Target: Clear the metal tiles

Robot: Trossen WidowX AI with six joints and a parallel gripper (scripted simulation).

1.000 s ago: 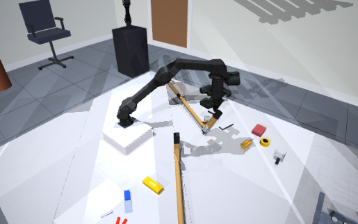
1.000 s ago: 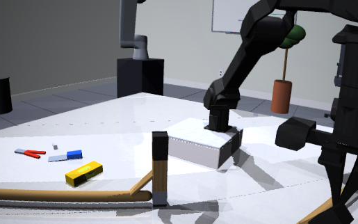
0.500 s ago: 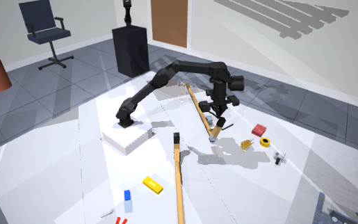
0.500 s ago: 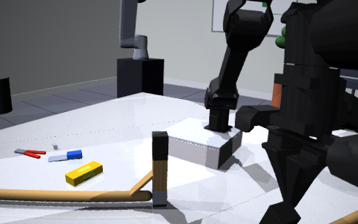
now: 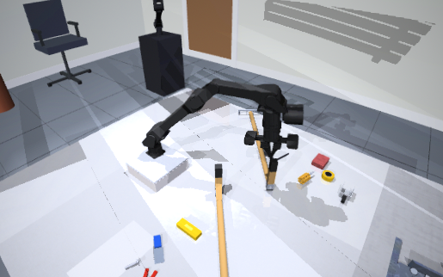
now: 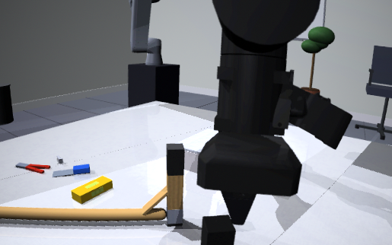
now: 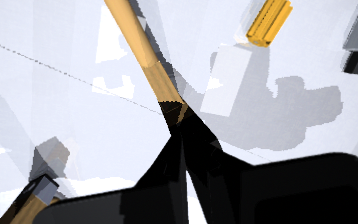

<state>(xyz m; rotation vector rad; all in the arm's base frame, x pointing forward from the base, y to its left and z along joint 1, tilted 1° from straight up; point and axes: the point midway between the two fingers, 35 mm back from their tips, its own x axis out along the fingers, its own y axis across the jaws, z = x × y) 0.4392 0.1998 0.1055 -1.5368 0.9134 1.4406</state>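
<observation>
My gripper tip is now 37 cm to the left of the long scraper, 8 cm short of it and 8 cm above it. Also, from my gripper tip: yellow tape roll (20 cm to the left, 18 cm ahead, 13 cm below); then red block (27 cm to the left, 13 cm below, 12 cm ahead); then orange piece (12 cm to the left, 12 cm below, 11 cm ahead).
</observation>
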